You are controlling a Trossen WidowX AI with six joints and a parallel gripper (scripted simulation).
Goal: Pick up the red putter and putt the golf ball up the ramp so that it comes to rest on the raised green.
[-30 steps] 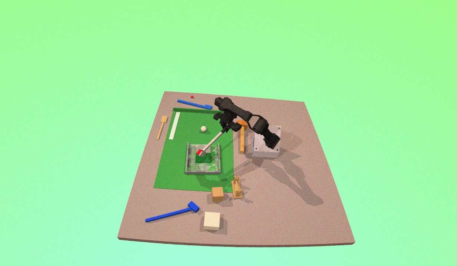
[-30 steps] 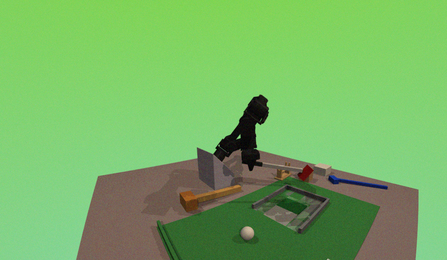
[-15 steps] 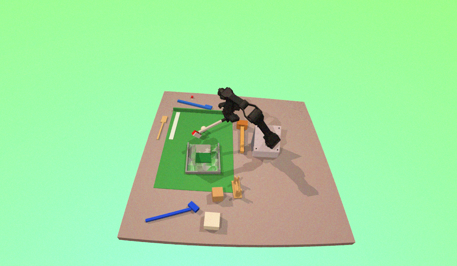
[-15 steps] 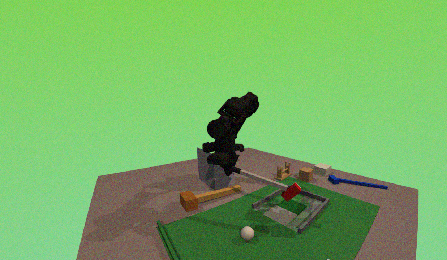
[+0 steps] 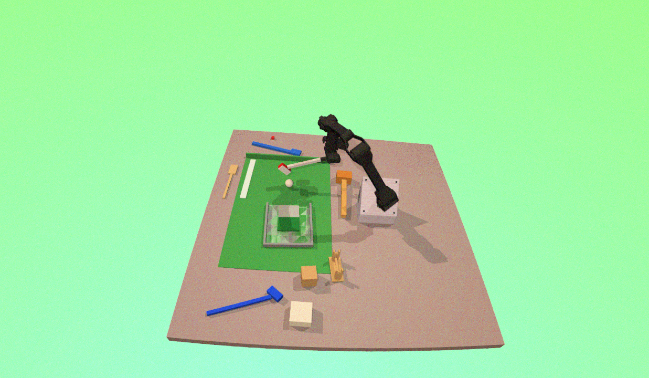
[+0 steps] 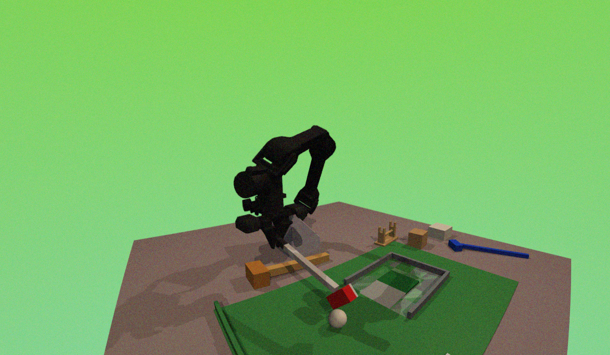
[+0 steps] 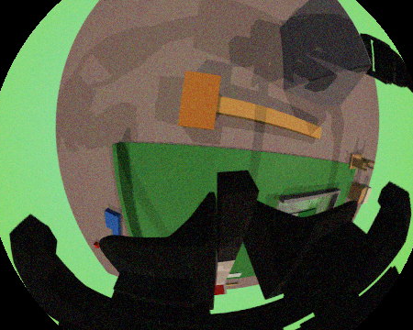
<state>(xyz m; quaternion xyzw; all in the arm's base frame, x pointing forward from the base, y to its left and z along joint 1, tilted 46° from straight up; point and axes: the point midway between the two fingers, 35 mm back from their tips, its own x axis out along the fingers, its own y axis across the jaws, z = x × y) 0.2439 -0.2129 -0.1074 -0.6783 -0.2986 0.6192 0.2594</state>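
My gripper tip is now 12 cm short of the red putter and 1 cm to the right of it. Also, from my gripper tip: white golf ball: 20 cm ahead, 12 cm below, 3 cm to the left; white strip: 42 cm ahead, 14 cm below, 2 cm to the right; red cube: 38 cm to the right, 31 cm ahead, 14 cm below.
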